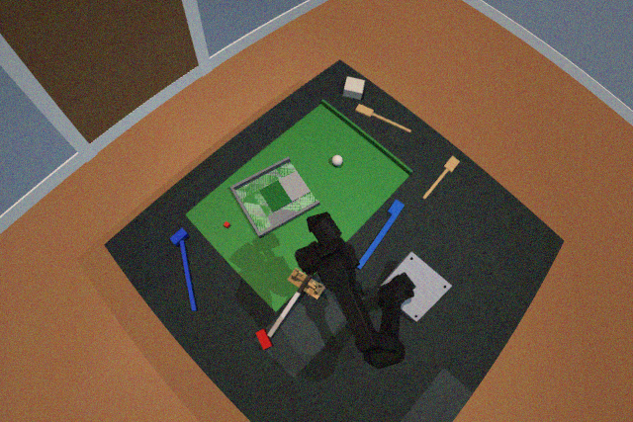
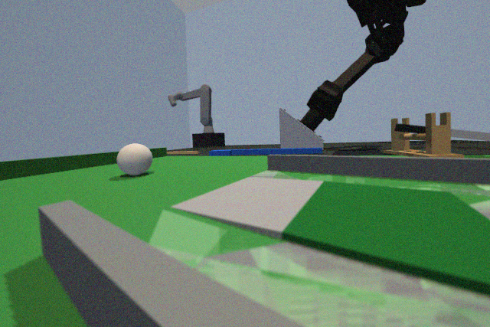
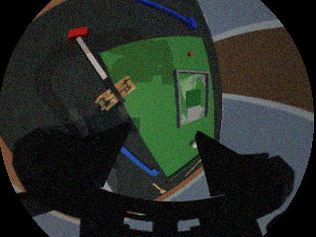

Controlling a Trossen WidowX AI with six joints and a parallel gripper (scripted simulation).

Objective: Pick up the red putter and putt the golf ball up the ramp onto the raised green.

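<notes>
My gripper tip is now 8 cm past the red putter, 18 cm to the right of it and 18 cm above it. The rest, counted from my gripper tip: wooden rack 5 cm behind, 6 cm to the left, 17 cm below; then small red cube 28 cm ahead, 16 cm to the left, 19 cm below; then white golf ball 25 cm ahead, 31 cm to the right, 18 cm below.
</notes>
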